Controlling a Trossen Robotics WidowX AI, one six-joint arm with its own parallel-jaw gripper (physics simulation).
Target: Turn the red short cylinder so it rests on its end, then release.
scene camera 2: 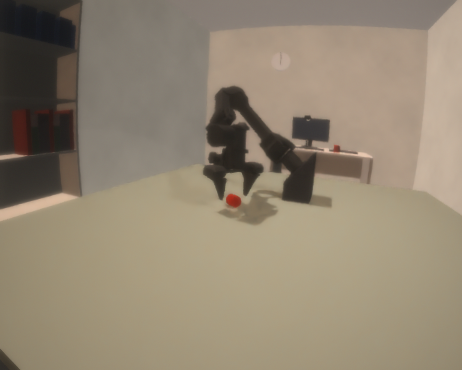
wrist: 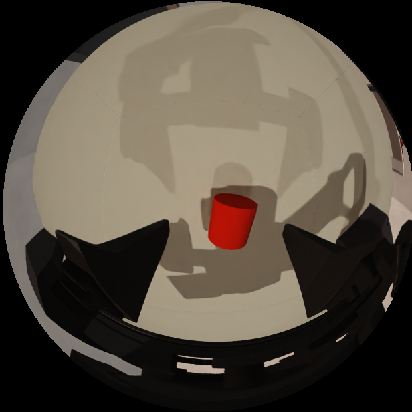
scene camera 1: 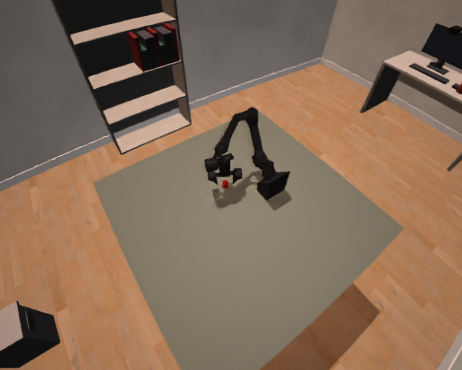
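The red short cylinder (scene camera 1: 225,184) (scene camera 2: 233,201) (wrist: 232,222) lies on its side on the grey-green mat (scene camera 1: 240,270) (scene camera 2: 230,290). In the wrist view its darker round end faces the top of the view, and its long axis leans slightly. My gripper (scene camera 1: 225,180) (scene camera 2: 234,195) (wrist: 229,228) is open and points down over the cylinder. In the wrist view the cylinder shows between the two spread fingers, with a gap on each side. In the second scene view the fingertips are just above and behind it. Nothing is held.
The black arm base (scene camera 1: 273,185) (scene camera 2: 299,185) stands on the mat to the right of the cylinder. A bookshelf (scene camera 1: 184,107) (scene camera 2: 78,120) with binders stands by the wall. A desk (scene camera 1: 411,59) (scene camera 2: 366,159) with a monitor stands farther away. The arm's shadow falls around the cylinder.
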